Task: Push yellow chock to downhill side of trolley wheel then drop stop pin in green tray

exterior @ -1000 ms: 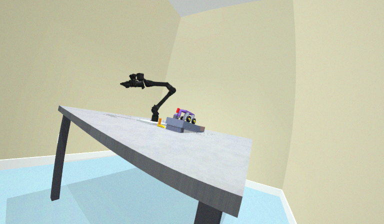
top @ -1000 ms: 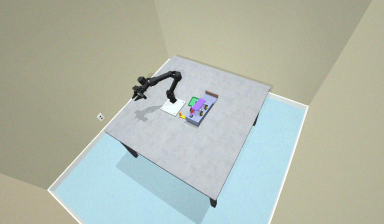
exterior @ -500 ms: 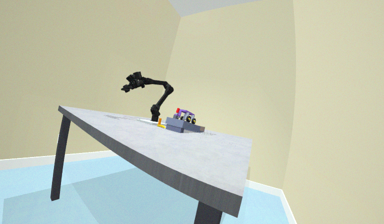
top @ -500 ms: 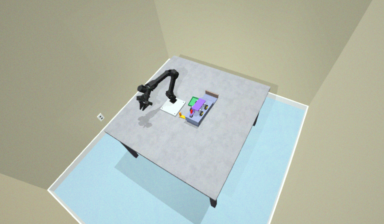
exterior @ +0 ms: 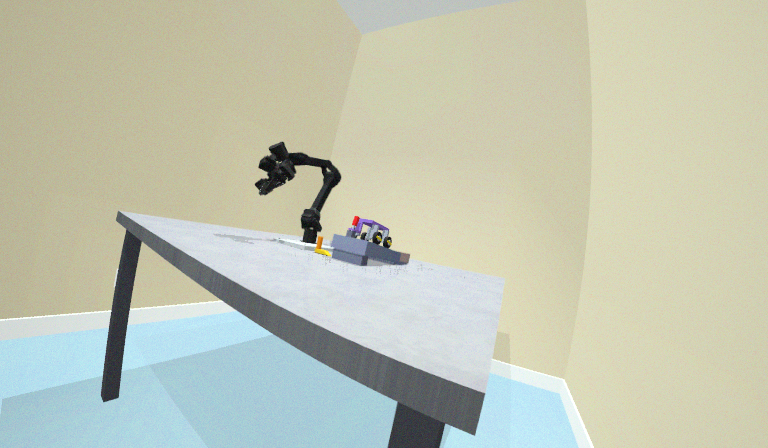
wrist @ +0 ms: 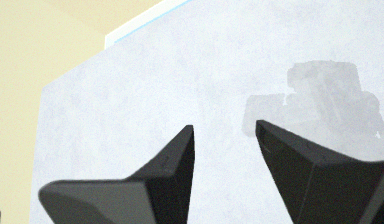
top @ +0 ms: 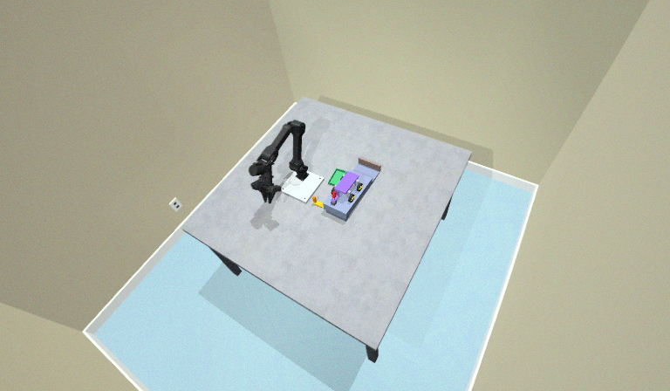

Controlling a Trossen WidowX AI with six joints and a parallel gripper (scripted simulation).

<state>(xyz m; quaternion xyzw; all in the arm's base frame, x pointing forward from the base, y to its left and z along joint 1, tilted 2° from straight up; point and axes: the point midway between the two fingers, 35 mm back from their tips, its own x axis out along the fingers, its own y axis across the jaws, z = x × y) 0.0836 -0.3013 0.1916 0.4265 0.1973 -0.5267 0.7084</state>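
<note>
My gripper tip is 230 mm to the right of the yellow chock, 160 mm above it and 130 mm short of it. From my gripper tip the other things lie so: stop pin: 260 mm to the left, 240 mm ahead, 60 mm below; then purple trolley: 360 mm to the left, 240 mm ahead, 70 mm below; then pale blue ramp: 370 mm to the left, 240 mm ahead, 140 mm below.
</note>
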